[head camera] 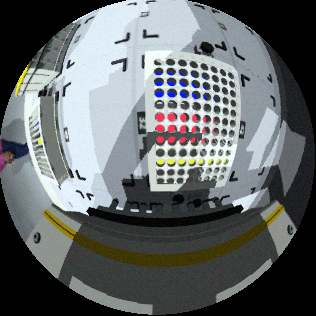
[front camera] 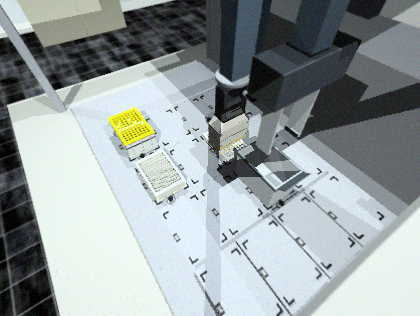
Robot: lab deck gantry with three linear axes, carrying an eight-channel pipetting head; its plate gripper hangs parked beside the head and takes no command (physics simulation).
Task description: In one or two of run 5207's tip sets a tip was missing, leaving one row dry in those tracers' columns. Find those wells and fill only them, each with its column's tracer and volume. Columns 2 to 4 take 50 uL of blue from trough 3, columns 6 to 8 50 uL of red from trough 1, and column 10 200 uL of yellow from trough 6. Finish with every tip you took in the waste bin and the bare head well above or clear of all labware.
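Note:
The white well plate (front camera: 227, 157) (head camera: 150, 67) lies under the pipetting head (front camera: 229, 131). In the head view it shows three blue lines, three red lines and one yellow line of wells; colour fades to the right in the blue and red lines, and I cannot tell which wells are dry. The head's dark channel ends show along the bottom, with no tips visible. My parked plate gripper (front camera: 282, 140) is open and empty beside the head. The yellow tip rack (front camera: 131, 125) (head camera: 22, 80) and the trough block (front camera: 160, 172) (head camera: 55, 140) stand left. The waste bin (front camera: 260, 187) stands right of the plate.
Dark shadows fall across the lower part of the plate in the head view. A black knob (head camera: 207, 47) stands just beyond the plate's upper edge. A person (head camera: 11, 154) shows at the far left. A slanting grey post (front camera: 35, 60) stands at the deck's back left corner.

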